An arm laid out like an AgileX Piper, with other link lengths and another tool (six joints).
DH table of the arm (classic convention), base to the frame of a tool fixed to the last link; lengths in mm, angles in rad. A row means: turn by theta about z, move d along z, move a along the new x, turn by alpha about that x. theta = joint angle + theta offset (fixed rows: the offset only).
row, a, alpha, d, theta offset
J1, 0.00, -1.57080, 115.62, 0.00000
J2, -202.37, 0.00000, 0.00, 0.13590
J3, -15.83, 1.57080, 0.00, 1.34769
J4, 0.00, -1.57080, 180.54, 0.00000
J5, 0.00, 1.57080, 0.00, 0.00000
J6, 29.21, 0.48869, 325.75, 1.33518
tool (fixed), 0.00, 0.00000, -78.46, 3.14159
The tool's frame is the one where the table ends.
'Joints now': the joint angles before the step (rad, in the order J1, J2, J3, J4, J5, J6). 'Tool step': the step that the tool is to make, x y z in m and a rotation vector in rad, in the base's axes. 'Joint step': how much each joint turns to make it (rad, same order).
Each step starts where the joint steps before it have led.
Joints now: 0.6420, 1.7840, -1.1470, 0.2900, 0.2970, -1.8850
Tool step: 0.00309, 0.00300, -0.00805, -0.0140, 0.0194, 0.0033
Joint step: 0.0000, 0.0530, -0.0480, -0.0091, 0.0190, 0.0081
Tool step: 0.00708, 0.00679, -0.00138, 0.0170, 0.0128, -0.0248
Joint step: 0.0000, 0.0430, -0.0501, -0.0040, 0.0041, 0.0370
